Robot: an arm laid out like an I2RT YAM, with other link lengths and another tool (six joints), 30 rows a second.
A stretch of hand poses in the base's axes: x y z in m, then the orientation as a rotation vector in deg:
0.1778, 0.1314, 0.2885, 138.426, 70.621, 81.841
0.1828, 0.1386, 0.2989, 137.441, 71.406, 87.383
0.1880, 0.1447, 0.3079, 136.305, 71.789, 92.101
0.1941, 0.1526, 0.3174, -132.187, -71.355, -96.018
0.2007, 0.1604, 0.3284, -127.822, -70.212, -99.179
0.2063, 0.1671, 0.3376, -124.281, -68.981, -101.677
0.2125, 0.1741, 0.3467, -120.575, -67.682, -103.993
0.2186, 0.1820, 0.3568, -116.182, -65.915, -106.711
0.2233, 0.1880, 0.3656, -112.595, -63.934, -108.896
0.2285, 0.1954, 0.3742, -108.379, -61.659, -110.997
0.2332, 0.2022, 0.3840, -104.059, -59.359, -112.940
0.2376, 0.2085, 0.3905, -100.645, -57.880, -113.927
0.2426, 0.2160, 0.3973, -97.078, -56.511, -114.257
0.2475, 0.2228, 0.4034, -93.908, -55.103, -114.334
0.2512, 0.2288, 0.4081, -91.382, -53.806, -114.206
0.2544, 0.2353, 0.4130, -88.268, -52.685, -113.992
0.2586, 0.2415, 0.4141, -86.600, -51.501, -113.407
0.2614, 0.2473, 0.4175, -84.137, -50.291, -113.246
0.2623, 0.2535, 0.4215, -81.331, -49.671, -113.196
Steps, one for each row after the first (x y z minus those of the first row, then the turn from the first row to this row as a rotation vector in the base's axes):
0.0050, 0.0072, 0.0104, 2.867, -2.226, 1.790
0.0102, 0.0133, 0.0194, 5.199, -4.253, 3.135
0.0163, 0.0212, 0.0289, 8.045, -6.617, 5.142
0.0229, 0.0290, 0.0399, 10.705, -8.904, 6.724
0.0285, 0.0357, 0.0491, 13.002, -10.770, 7.886
0.0347, 0.0427, 0.0582, 15.418, -12.595, 9.137
0.0408, 0.0506, 0.0683, 18.359, -14.830, 10.502
0.0455, 0.0566, 0.0771, 21.054, -16.677, 11.396
0.0507, 0.0640, 0.0857, 24.251, -18.620, 12.546
0.0554, 0.0708, 0.0955, 27.505, -20.576, 13.742
0.0598, 0.0771, 0.1020, 29.989, -21.815, 14.951
0.0648, 0.0846, 0.1088, 32.671, -22.659, 16.490
0.0697, 0.0914, 0.1149, 35.239, -23.285, 17.845
0.0734, 0.0974, 0.1196, 37.457, -23.662, 18.912
0.0766, 0.1039, 0.1245, 39.887, -24.145, 20.433
0.0808, 0.1101, 0.1256, 41.741, -24.028, 21.167
0.0836, 0.1159, 0.1290, 43.869, -24.447, 22.224
0.0845, 0.1221, 0.1330, 45.726, -25.092, 23.700

